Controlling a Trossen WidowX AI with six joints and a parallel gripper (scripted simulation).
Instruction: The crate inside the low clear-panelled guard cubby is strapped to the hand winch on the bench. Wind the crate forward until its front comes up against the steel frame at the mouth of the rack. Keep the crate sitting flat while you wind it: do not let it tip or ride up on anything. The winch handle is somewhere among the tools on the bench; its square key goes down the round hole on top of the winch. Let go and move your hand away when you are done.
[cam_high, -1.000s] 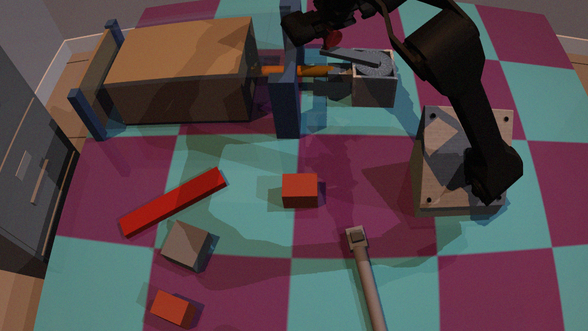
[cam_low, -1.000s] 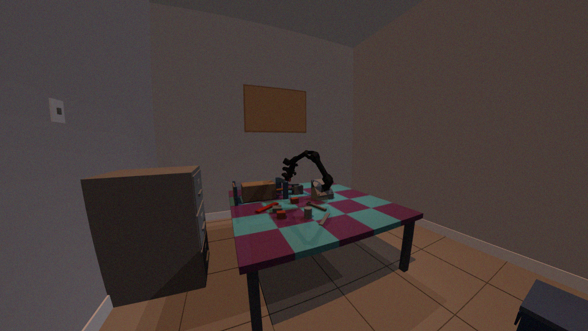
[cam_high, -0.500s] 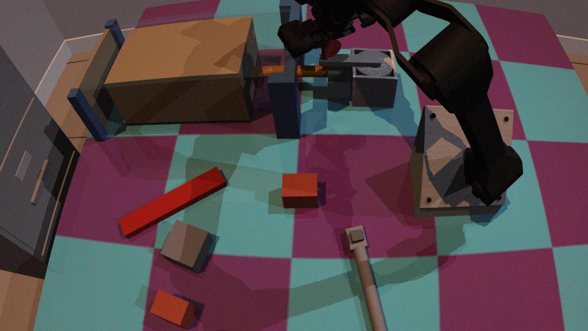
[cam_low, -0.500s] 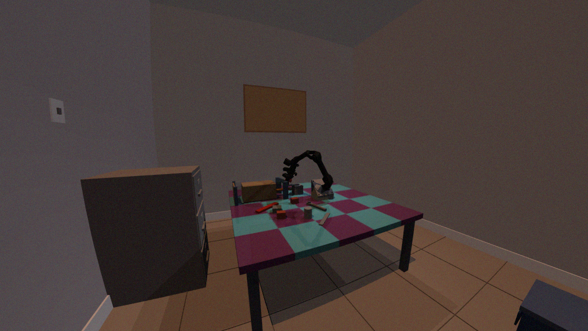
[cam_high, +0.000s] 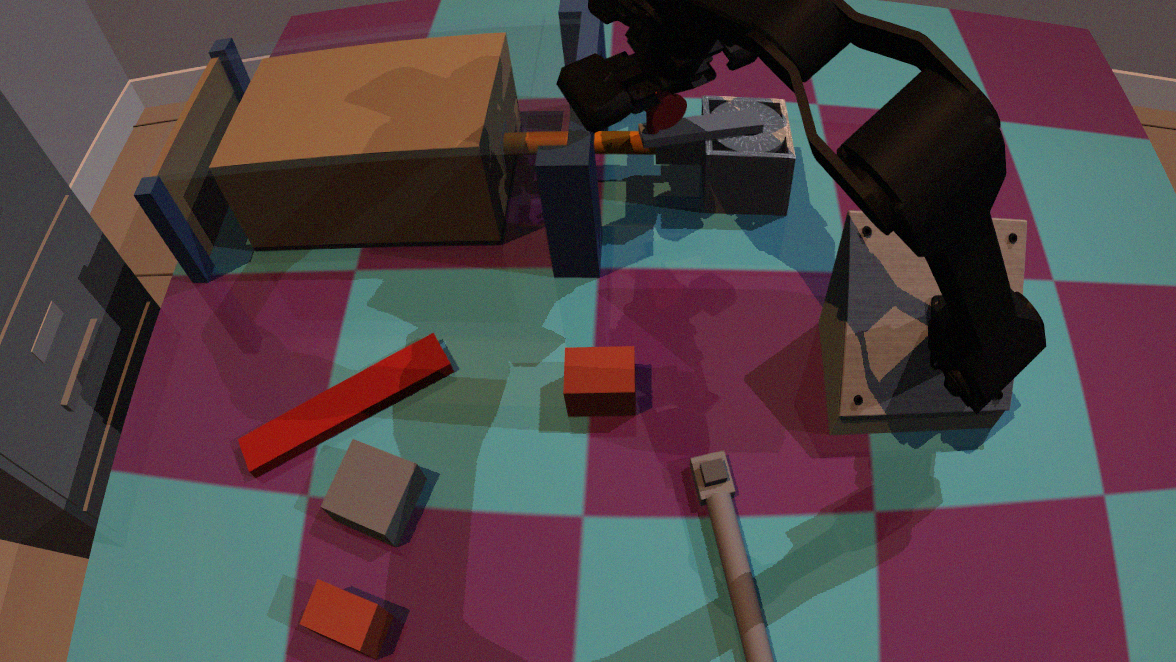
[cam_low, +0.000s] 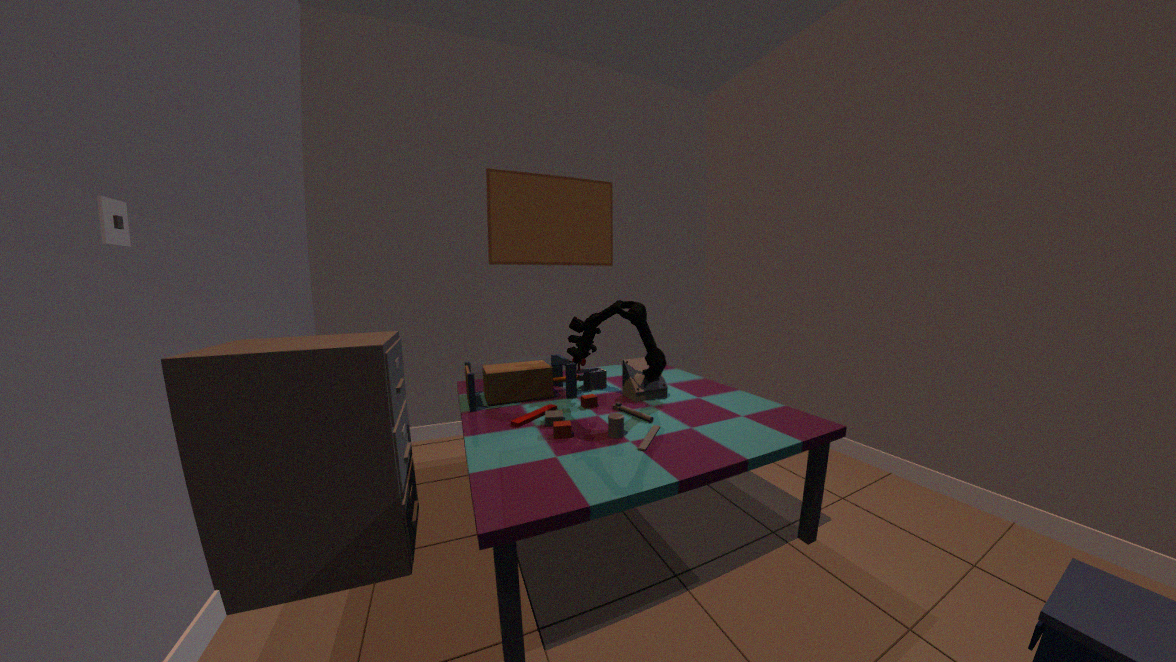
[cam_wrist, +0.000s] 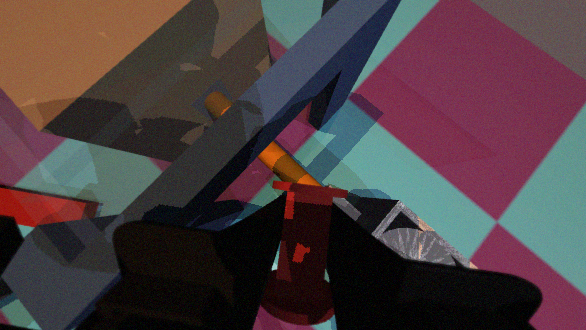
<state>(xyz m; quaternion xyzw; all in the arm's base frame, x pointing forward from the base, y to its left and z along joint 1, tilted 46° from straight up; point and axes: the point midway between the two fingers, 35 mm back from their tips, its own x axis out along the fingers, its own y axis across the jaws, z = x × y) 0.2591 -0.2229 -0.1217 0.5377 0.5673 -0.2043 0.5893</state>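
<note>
My gripper tip is now 5 cm past the grey crank handle, 1 cm to the right of it and 3 cm above it. The rest, counted from my gripper tip: blue steel frame: 5 cm ahead, 2 cm to the right, 3 cm below; red knob: 1 cm behind, 1 cm to the left; grey winch: 12 cm behind, 1 cm to the right, 10 cm below.
</note>
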